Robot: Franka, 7 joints.
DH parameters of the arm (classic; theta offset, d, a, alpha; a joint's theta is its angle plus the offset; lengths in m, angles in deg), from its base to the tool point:
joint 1: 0 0.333 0 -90
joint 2: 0 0 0 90
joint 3: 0 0.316 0.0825 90
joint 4: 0 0 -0.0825 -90
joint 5: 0 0.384 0 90
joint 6: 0 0 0.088 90
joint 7: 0 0.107 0 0
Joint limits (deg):
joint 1: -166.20..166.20
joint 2: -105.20..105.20
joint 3: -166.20..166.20
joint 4: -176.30..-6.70
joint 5: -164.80..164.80
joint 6: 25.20..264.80
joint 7: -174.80..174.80
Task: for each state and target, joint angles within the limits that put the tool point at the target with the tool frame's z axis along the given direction. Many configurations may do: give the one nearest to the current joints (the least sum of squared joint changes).
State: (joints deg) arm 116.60 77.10 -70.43 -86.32 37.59 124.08 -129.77
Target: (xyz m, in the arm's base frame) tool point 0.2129 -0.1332 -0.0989 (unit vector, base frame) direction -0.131 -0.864 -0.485
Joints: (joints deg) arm 85.31 105.20 -20.64 -136.83 84.58 162.35 -129.77
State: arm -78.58 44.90 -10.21 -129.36 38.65 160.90 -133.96
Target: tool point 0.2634 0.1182 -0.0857 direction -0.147 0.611 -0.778
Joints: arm -41.40 80.71 37.27 -143.93 27.53 195.99 -133.96
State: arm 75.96 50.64 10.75 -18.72 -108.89 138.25 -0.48
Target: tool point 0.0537 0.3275 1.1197 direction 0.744 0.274 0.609
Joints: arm 73.62 4.14 11.59 -30.44 -95.97 134.48 -0.48
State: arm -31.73 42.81 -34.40 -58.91 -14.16 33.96 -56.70
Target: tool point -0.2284 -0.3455 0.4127 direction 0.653 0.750 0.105
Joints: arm -58.87 44.09 -76.39 -107.12 -8.21 25.20 -56.70
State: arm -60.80 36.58 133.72 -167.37 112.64 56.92 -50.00
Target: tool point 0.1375 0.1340 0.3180 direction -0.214 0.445 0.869
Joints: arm -100.95 -3.10 106.51 -176.27 73.33 25.88 -50.00
